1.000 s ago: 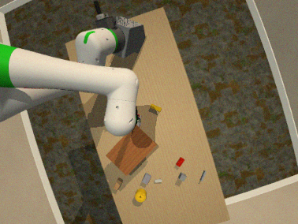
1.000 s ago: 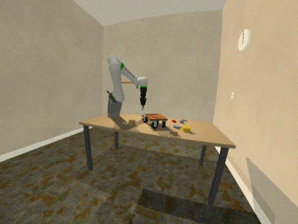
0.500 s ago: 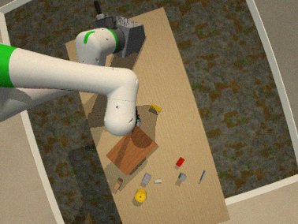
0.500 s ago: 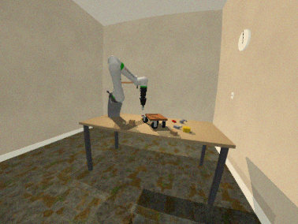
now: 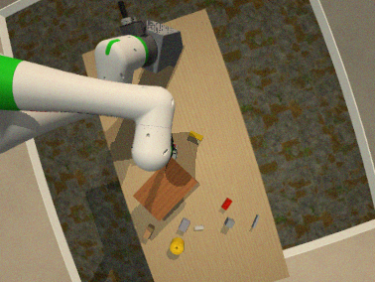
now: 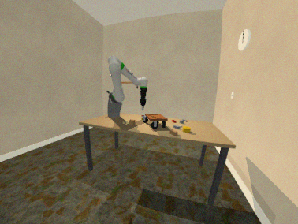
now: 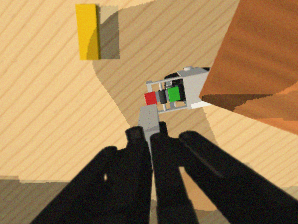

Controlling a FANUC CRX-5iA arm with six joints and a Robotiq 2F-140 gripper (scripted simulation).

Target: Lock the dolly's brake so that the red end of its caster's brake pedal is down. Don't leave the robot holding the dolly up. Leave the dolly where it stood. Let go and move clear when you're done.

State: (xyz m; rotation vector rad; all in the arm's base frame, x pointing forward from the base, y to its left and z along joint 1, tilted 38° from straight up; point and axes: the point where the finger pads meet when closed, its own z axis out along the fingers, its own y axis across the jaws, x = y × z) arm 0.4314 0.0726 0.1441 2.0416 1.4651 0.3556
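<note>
Now: the brake pedal 11 cm below my hand, 1 cm to the right of it and 1 cm ahead of it. The rest, counted from my hand: yellow block (18 cm below, 13 cm to the left, 3 cm behind); tan block (21 cm to the right, 16 cm below, 4 cm behind); red block (41 cm ahead, 22 cm to the left, 18 cm below).
</note>
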